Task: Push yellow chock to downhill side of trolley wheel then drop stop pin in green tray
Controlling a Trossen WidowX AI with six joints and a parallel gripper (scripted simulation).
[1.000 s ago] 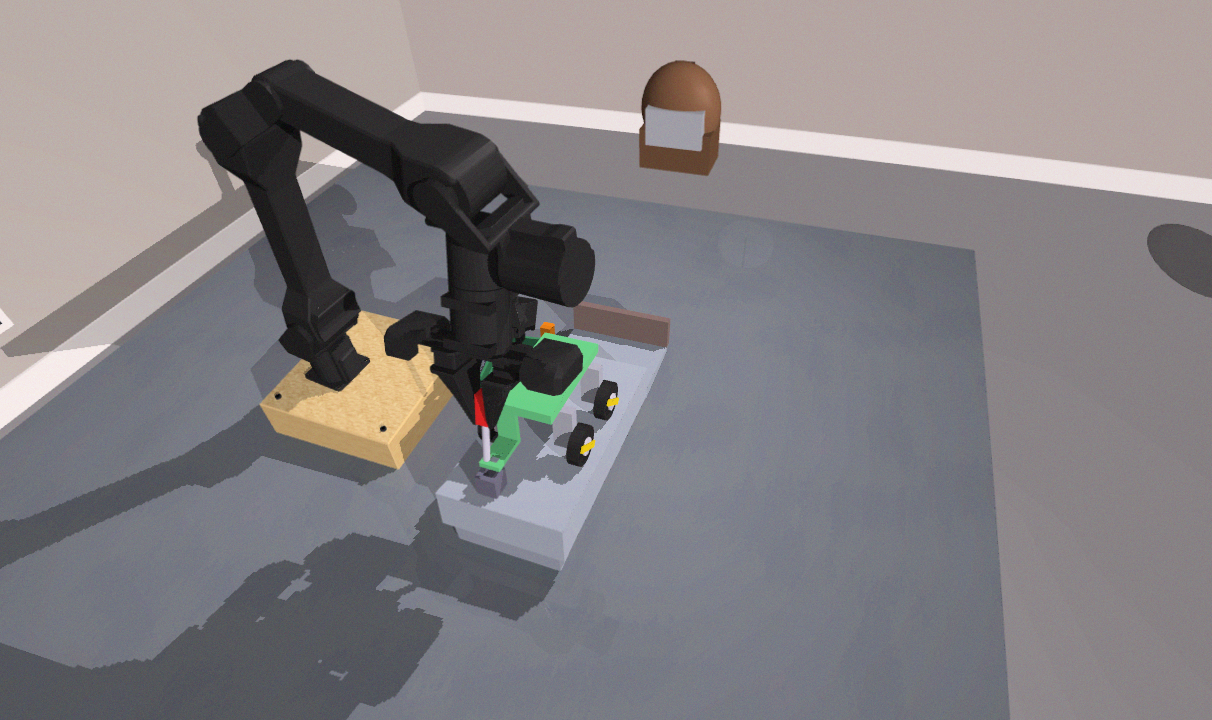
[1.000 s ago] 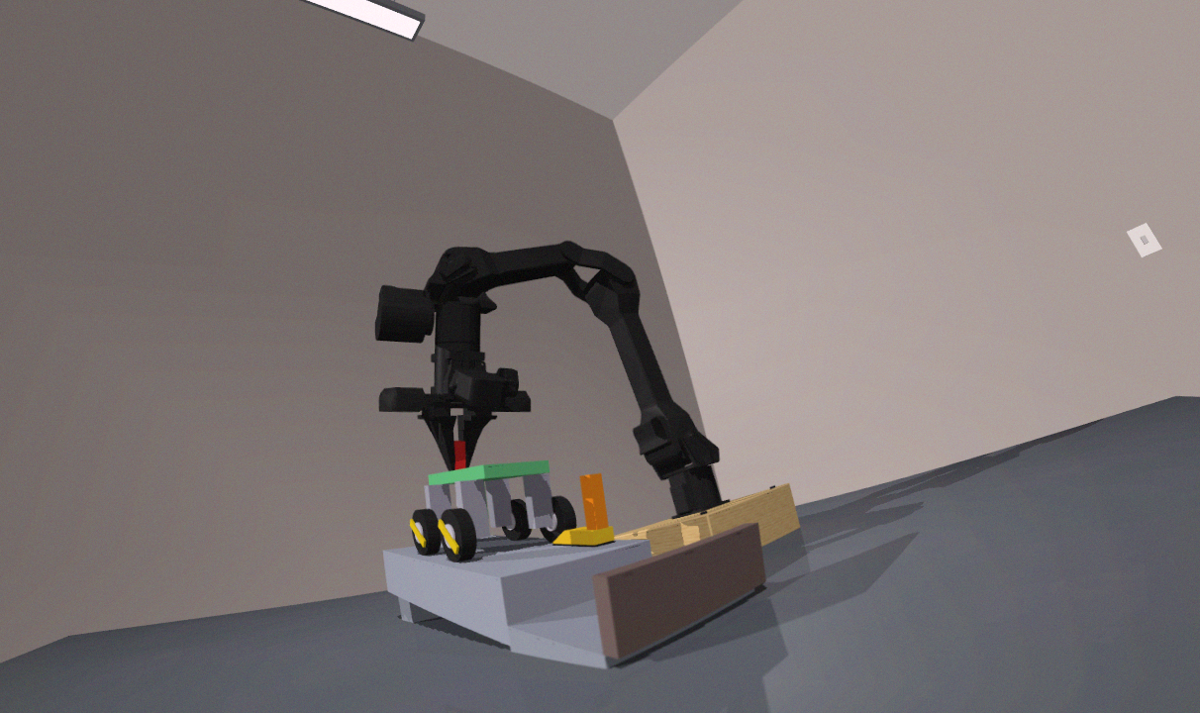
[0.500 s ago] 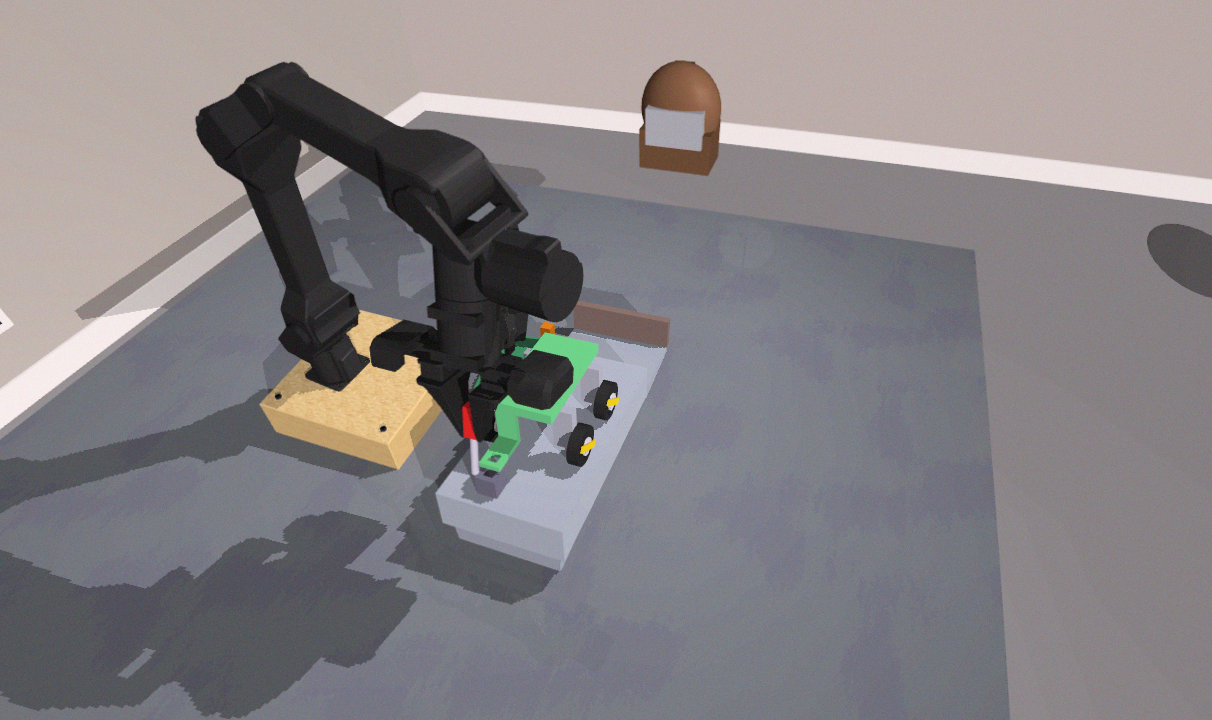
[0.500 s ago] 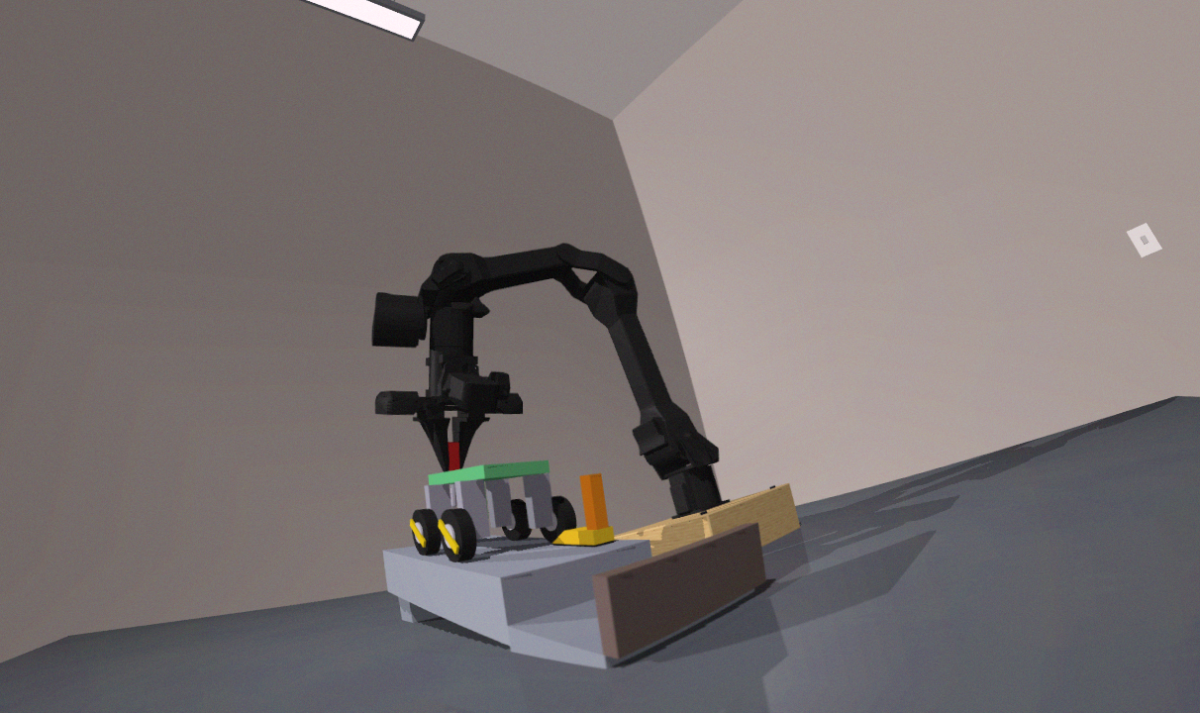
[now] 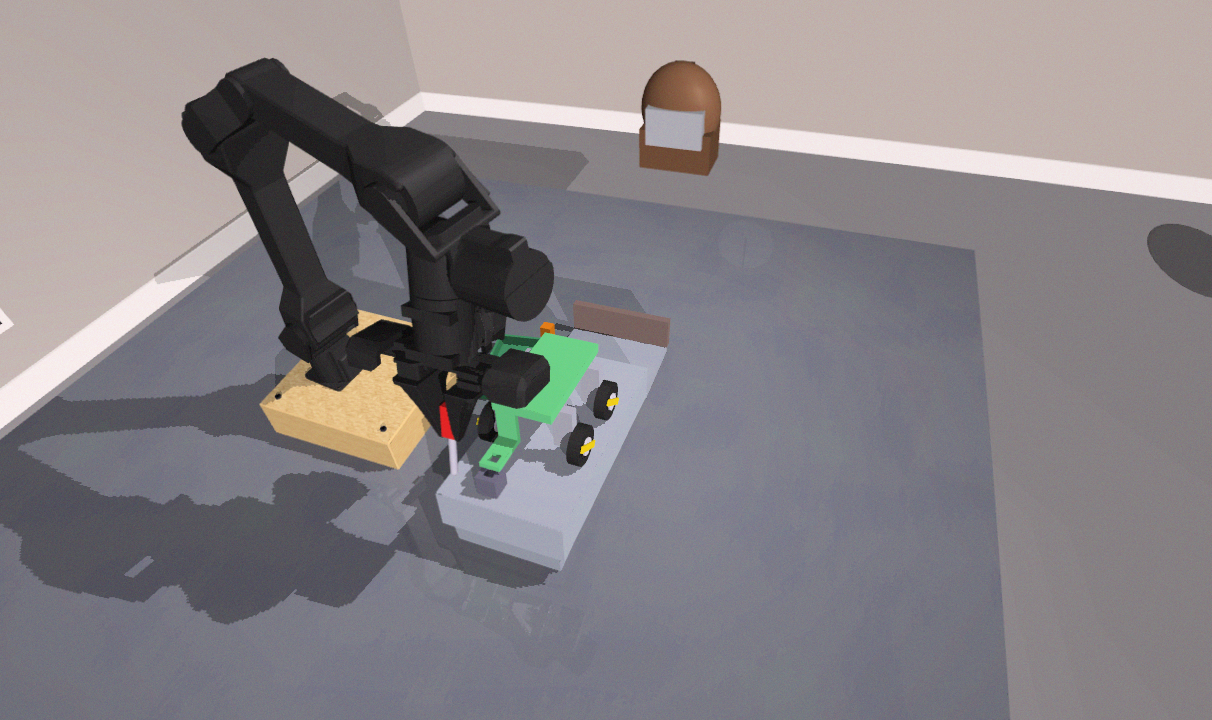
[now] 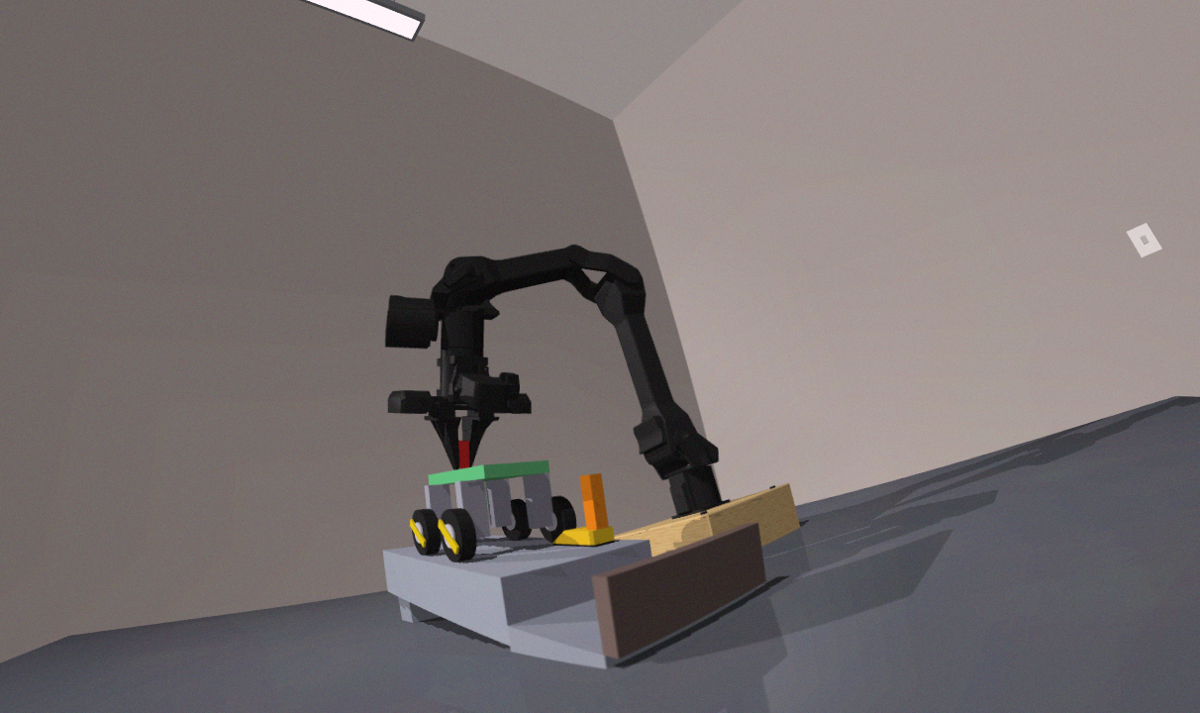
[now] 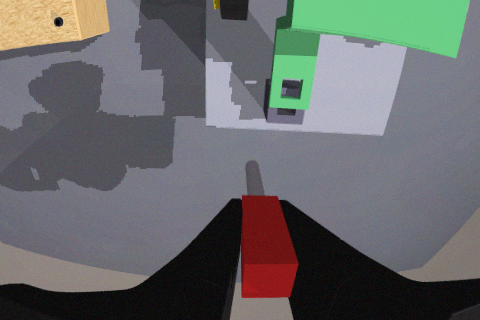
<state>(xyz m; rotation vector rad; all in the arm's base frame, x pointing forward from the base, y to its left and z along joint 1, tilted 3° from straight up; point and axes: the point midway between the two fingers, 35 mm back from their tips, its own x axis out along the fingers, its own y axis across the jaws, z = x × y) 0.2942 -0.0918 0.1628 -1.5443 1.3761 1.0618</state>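
Now: the green tray 110 mm behind my gripper tip, 250 mm to the left of it and 180 mm below it. Round my gripper tip: grey ramp (30 mm ahead, 130 mm to the left, 130 mm below); then trolley (30 mm ahead, 130 mm to the left, 70 mm below); then red-headed stop pin (right at my gripper tip).
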